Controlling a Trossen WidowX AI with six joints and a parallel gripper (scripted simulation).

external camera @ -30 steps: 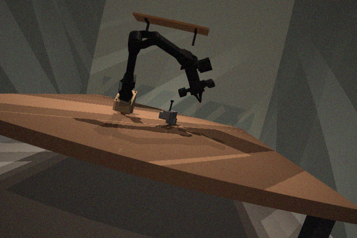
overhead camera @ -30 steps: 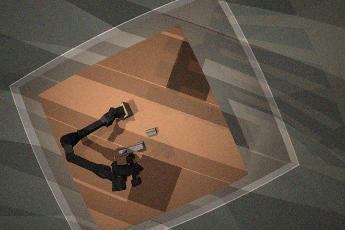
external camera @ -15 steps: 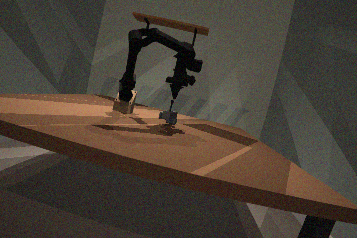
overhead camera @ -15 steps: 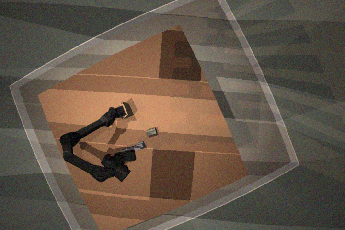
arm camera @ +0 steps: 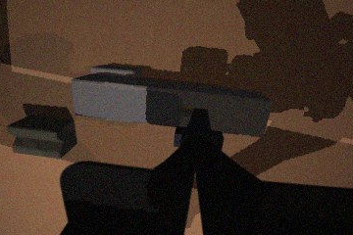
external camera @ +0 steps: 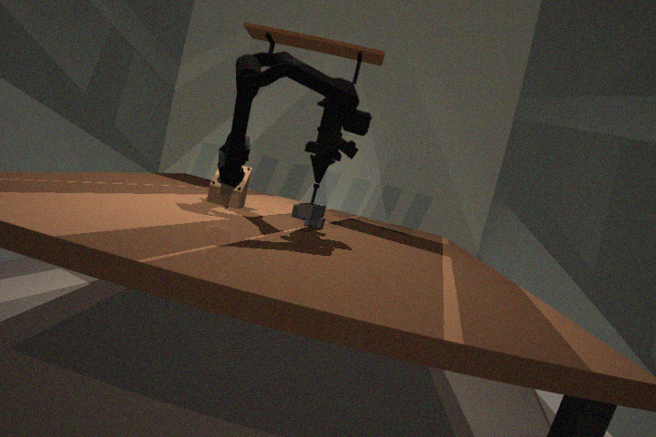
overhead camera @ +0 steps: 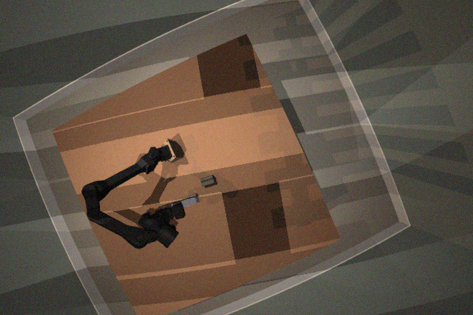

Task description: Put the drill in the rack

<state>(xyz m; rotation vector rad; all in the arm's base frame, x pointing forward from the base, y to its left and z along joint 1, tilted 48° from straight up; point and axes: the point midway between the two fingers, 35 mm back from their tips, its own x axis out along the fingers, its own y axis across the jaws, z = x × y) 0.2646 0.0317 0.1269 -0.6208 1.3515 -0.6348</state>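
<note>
My gripper tip is now 80 mm above the drill and 50 mm to the right of it. Round my gripper tip: rack (200 mm to the left, 110 mm below, 70 mm behind).
</note>
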